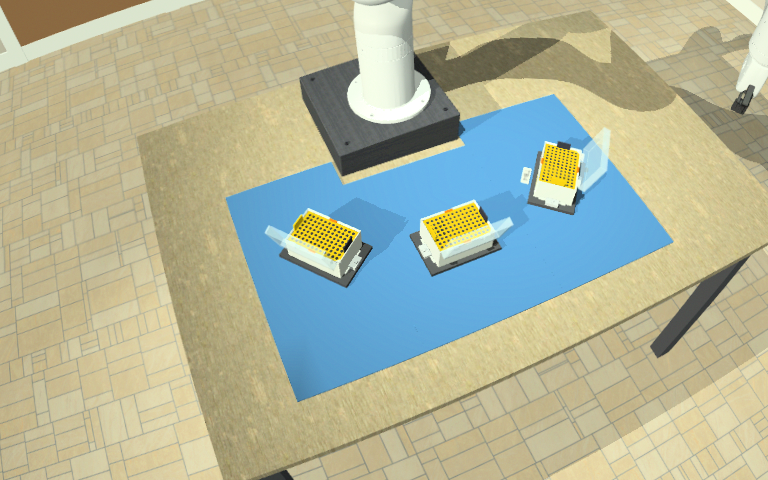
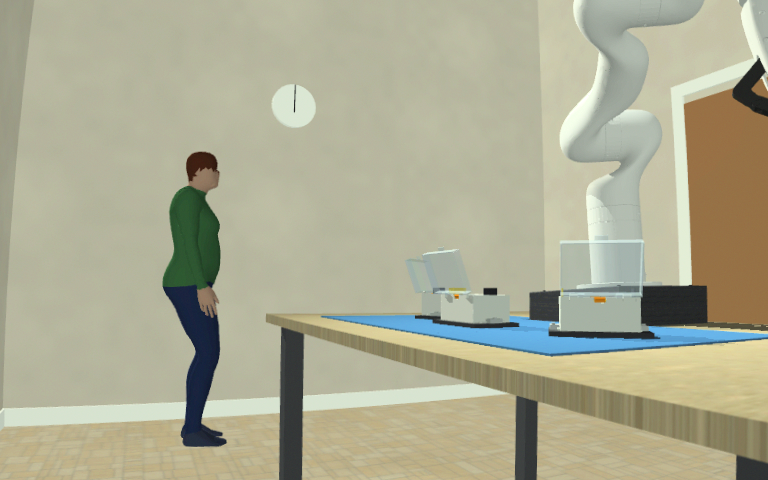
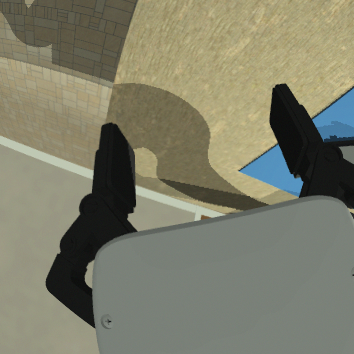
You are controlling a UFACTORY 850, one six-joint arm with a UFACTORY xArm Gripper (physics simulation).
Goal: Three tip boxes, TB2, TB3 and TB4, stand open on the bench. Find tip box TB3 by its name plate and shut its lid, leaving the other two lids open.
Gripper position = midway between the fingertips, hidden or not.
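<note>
A blue mat (image 1: 393,310) is part of the scene, and so is the gripper (image 3: 197,117).
</note>
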